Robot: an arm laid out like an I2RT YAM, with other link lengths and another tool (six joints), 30 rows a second.
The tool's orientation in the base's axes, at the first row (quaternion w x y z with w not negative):
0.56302, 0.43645, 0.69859, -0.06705
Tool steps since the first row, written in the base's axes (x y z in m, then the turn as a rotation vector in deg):
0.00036, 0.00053, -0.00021, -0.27, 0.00, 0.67
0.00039, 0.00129, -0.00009, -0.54, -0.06, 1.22
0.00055, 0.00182, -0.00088, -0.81, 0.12, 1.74
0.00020, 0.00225, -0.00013, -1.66, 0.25, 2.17
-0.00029, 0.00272, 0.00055, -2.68, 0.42, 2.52
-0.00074, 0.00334, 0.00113, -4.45, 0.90, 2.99
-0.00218, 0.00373, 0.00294, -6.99, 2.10, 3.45
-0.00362, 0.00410, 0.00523, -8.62, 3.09, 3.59
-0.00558, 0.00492, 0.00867, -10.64, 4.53, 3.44
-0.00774, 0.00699, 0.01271, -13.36, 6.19, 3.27
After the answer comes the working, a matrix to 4 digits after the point.
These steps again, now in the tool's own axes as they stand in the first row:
0.00047, 0.00049, 0.00003, -0.57, 0.08, -0.44
0.00077, 0.00102, -0.00044, -1.07, 0.08, -0.79
0.00172, 0.00114, -0.00035, -1.42, 0.21, -1.28
0.00132, 0.00146, -0.00112, -1.73, -0.12, -2.13
0.00098, 0.00168, -0.00200, -1.95, -0.58, -3.10
0.00082, 0.00198, -0.00290, -2.11, -1.31, -4.83
-0.00052, 0.00195, -0.00482, -1.90, -2.14, -7.55
-0.00228, 0.00210, -0.00690, -1.51, -2.59, -9.37
-0.00478, 0.00263, -0.01004, -0.65, -3.16, -11.63
-0.00712, 0.00402, -0.01426, 0.34, -4.08, -14.52

The tool's axes in the first row as the columns of a matrix, in the base's axes (rounded; the answer above uses it unrounded):
0.0150, 0.6853, 0.7281
0.5343, 0.6100, -0.5851
-0.8452, 0.3978, -0.3570

